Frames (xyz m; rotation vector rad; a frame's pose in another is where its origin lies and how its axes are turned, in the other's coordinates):
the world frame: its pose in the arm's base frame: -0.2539 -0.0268 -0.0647 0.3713 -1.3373 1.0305
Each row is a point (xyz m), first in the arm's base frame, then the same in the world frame.
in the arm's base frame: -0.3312 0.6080 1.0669
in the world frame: 1.2919 0.0364 -0.1383
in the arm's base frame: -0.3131 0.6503 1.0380
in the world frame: 1.2804 0.0542 -0.1884
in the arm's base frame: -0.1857 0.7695 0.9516
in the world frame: 1.2356 0.0463 -0.3777
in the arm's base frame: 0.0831 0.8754 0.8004
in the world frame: 1.1118 -0.0584 -0.6606
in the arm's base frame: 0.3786 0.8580 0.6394
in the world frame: 0.9274 -0.2467 -0.8705
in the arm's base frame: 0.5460 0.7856 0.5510
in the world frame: 0.8007 -0.3878 -0.9421
